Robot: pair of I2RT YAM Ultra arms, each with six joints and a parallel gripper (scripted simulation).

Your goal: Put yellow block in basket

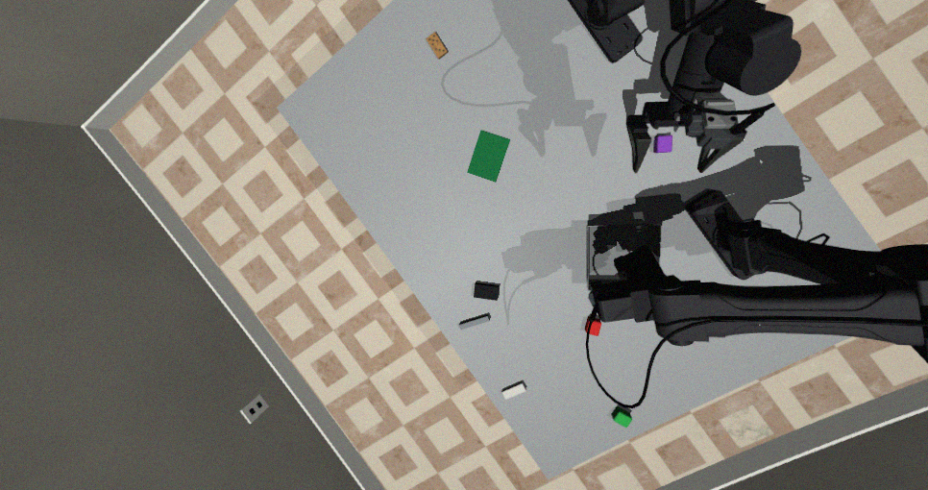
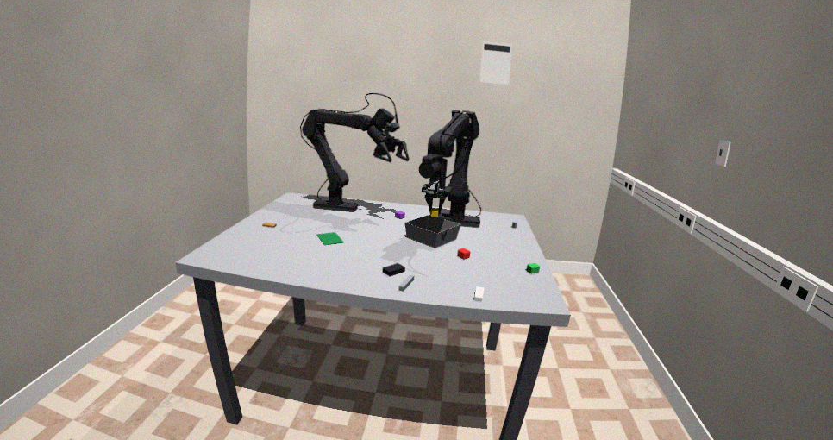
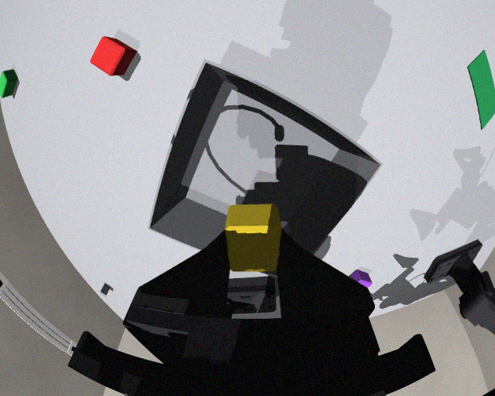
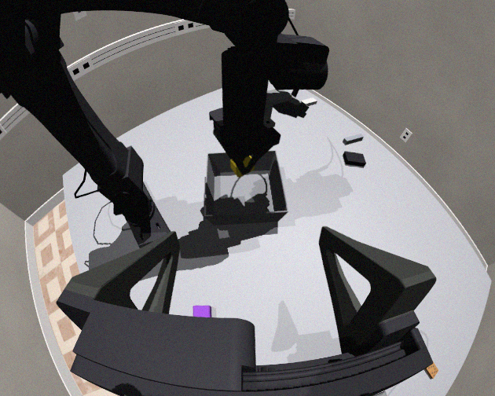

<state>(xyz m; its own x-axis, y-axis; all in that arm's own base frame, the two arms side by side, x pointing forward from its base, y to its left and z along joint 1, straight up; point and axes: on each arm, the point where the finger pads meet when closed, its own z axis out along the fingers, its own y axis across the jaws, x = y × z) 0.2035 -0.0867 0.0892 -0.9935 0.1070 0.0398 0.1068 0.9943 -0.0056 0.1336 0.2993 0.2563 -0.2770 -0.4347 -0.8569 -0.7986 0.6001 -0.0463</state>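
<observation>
Now: the grey basket 9 cm below my left hand. Also, from my left hand: red block: 14 cm ahead, 13 cm to the left, 9 cm below; green card: 36 cm to the right, 15 cm ahead, 10 cm below; yellow block: right at my left hand.
</observation>
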